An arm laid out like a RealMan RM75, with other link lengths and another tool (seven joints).
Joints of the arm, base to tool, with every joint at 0 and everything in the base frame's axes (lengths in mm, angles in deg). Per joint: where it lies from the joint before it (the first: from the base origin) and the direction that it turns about. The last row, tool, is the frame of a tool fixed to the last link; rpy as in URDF.
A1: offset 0 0 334.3 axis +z
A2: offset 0 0 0 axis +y
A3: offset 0 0 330.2 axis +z
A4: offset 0 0 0 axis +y
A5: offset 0 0 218.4 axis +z
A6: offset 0 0 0 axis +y
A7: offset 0 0 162.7 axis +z
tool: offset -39 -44 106 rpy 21.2 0 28.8
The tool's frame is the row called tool.
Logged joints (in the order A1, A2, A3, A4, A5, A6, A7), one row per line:
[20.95, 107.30, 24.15, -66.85, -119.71, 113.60, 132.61]
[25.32, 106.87, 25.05, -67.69, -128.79, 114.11, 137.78]
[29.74, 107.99, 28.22, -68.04, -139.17, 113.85, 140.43]
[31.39, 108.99, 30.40, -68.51, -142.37, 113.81, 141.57]
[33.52, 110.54, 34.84, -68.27, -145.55, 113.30, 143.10]
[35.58, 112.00, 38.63, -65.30, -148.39, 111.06, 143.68]
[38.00, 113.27, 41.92, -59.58, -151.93, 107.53, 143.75]
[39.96, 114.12, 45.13, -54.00, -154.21, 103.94, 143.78]
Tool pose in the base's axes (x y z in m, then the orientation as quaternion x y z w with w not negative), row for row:
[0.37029, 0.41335, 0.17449, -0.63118, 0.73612, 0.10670, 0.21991]
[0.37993, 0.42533, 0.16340, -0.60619, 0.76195, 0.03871, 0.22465]
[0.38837, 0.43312, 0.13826, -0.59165, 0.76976, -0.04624, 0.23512]
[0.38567, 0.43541, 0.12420, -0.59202, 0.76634, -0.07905, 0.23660]
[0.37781, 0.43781, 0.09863, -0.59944, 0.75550, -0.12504, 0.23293]
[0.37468, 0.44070, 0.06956, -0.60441, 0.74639, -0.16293, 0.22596]
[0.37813, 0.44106, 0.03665, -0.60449, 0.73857, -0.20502, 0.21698]
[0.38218, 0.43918, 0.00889, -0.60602, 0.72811, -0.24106, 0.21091]
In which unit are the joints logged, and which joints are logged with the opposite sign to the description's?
The joints are logged in degrees. Opposite sign: A3, A6.
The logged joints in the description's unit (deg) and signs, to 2 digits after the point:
[20.95, 107.30, -24.15, -66.85, -119.71, -113.60, 132.61]
[25.32, 106.87, -25.05, -67.69, -128.79, -114.11, 137.78]
[29.74, 107.99, -28.22, -68.04, -139.17, -113.85, 140.43]
[31.39, 108.99, -30.40, -68.51, -142.37, -113.81, 141.57]
[33.52, 110.54, -34.84, -68.27, -145.55, -113.30, 143.10]
[35.58, 112.00, -38.63, -65.30, -148.39, -111.06, 143.68]
[38.00, 113.27, -41.92, -59.58, -151.93, -107.53, 143.75]
[39.96, 114.12, -45.13, -54.00, -154.21, -103.94, 143.78]

